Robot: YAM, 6 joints.
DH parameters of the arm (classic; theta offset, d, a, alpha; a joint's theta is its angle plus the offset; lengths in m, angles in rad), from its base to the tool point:
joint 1: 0 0.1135 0.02 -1.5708
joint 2: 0 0 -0.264 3.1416
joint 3: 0.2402 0 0.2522 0
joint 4: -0.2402 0 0.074 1.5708
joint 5: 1.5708 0 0 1.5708
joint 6: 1.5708 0.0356 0 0
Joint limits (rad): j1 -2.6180..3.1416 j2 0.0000..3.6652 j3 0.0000..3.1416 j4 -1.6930..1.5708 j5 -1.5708..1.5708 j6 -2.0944..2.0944
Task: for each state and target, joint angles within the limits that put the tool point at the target. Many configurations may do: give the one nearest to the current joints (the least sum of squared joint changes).
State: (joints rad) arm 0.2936 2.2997 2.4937 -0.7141 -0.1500 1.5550
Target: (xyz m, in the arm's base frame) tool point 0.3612 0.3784 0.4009
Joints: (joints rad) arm 0.7967 2.3249 2.6113 -0.5822 -0.1768 1.5550
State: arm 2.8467 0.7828 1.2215 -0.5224 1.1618 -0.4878
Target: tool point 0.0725 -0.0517 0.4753
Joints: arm 2.1630 0.2947 1.3489 -0.5683 1.0740 -0.4878
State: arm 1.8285 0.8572 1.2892 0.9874 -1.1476 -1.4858
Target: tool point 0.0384 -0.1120 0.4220
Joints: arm 2.1924 0.0894 0.7839 1.1186 -1.2704 -1.4858
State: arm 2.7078 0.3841 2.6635 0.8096 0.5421 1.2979
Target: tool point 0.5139 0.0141 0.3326
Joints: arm 3.1268 0.4672 2.7548 1.3103 0.6561 1.2979
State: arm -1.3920 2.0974 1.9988 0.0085 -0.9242 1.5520
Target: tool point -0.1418 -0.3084 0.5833
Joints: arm -2.0835 1.7263 2.1833 0.0531 -0.8921 1.5520
